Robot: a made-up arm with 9 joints. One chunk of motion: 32 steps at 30 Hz.
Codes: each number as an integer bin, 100 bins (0 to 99) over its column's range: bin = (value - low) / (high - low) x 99, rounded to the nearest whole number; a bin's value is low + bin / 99 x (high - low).
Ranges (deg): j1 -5..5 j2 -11..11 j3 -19..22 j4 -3..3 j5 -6..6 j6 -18..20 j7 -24..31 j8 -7..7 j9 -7..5
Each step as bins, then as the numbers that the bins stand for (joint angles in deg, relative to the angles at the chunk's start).
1 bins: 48 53 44 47 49 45 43 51 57
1 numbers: -0.15 0.78 -0.78 -0.15 -0.06 -0.73 -0.11 0.21 -0.09
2 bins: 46 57 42 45 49 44 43 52 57
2 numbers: -0.35 1.67 -1.61 -0.27 -0.06 -1.11 -0.11 0.35 -0.09
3 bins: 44 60 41 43 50 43 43 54 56
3 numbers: -0.56 2.33 -2.02 -0.39 0.06 -1.49 -0.11 0.64 -0.21
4 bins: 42 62 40 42 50 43 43 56 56
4 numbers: -0.76 2.78 -2.43 -0.45 0.06 -1.49 -0.11 0.92 -0.21
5 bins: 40 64 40 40 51 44 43 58 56
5 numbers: -0.96 3.22 -2.43 -0.58 0.18 -1.11 -0.11 1.20 -0.21
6 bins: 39 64 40 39 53 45 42 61 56
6 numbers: -1.06 3.22 -2.43 -0.64 0.42 -0.73 -0.67 1.63 -0.21
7 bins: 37 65 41 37 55 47 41 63 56
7 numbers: -1.26 3.44 -2.02 -0.76 0.67 0.04 -1.22 1.91 -0.21
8 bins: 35 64 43 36 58 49 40 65 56
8 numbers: -1.46 3.22 -1.19 -0.82 1.03 0.81 -1.78 2.19 -0.21
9 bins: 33 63 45 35 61 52 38 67 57
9 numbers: -1.67 3.00 -0.36 -0.88 1.39 1.96 -2.89 2.47 -0.09
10 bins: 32 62 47 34 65 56 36 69 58
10 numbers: -1.77 2.78 0.46 -0.94 1.88 3.49 -4.00 2.76 0.03
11 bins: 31 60 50 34 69 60 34 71 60
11 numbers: -1.87 2.33 1.71 -0.94 2.36 5.03 -5.11 3.04 0.27
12 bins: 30 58 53 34 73 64 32 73 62
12 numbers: -1.97 1.89 2.95 -0.94 2.85 6.57 -6.22 3.32 0.52
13 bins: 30 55 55 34 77 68 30 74 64
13 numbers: -1.97 1.22 3.78 -0.94 3.33 8.10 -7.33 3.46 0.76
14 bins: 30 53 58 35 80 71 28 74 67
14 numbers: -1.97 0.78 5.02 -0.88 3.70 9.25 -8.44 3.46 1.12
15 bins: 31 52 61 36 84 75 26 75 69
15 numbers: -1.87 0.56 6.26 -0.82 4.18 10.79 -9.56 3.61 1.36
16 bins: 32 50 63 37 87 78 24 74 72
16 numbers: -1.77 0.11 7.09 -0.76 4.55 11.94 -10.67 3.46 1.73
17 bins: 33 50 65 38 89 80 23 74 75
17 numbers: -1.67 0.11 7.92 -0.70 4.79 12.71 -11.22 3.46 2.09
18 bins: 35 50 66 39 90 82 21 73 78
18 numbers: -1.46 0.11 8.33 -0.64 4.91 13.47 -12.33 3.32 2.45
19 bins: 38 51 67 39 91 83 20 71 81
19 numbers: -1.16 0.33 8.75 -0.64 5.03 13.86 -12.89 3.04 2.82
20 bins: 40 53 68 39 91 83 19 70 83
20 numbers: -0.96 0.78 9.16 -0.64 5.03 13.86 -13.44 2.90 3.06
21 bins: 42 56 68 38 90 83 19 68 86
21 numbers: -0.76 1.44 9.16 -0.70 4.91 13.86 -13.44 2.62 3.42
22 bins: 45 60 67 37 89 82 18 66 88
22 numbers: -0.45 2.33 8.75 -0.76 4.79 13.47 -14.00 2.33 3.67
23 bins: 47 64 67 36 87 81 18 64 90
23 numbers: -0.25 3.22 8.75 -0.82 4.55 13.09 -14.00 2.05 3.91
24 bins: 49 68 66 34 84 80 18 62 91
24 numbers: -0.05 4.11 8.33 -0.94 4.18 12.71 -14.00 1.77 4.03
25 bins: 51 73 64 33 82 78 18 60 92
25 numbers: 0.15 5.22 7.51 -1.00 3.94 11.94 -14.00 1.48 4.15
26 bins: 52 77 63 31 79 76 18 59 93
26 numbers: 0.25 6.11 7.09 -1.12 3.58 11.17 -14.00 1.34 4.27
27 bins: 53 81 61 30 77 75 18 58 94
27 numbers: 0.35 7.00 6.26 -1.18 3.33 10.79 -14.00 1.20 4.39
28 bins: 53 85 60 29 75 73 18 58 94
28 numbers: 0.35 7.89 5.85 -1.24 3.09 10.02 -14.00 1.20 4.39
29 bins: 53 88 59 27 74 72 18 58 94
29 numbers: 0.35 8.56 5.43 -1.36 2.97 9.64 -14.00 1.20 4.39
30 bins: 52 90 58 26 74 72 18 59 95
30 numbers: 0.25 9.00 5.02 -1.42 2.97 9.64 -14.00 1.34 4.52
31 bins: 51 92 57 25 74 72 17 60 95
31 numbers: 0.15 9.44 4.61 -1.48 2.97 9.64 -14.56 1.48 4.52
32 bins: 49 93 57 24 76 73 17 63 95
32 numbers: -0.05 9.67 4.61 -1.55 3.21 10.02 -14.56 1.91 4.52
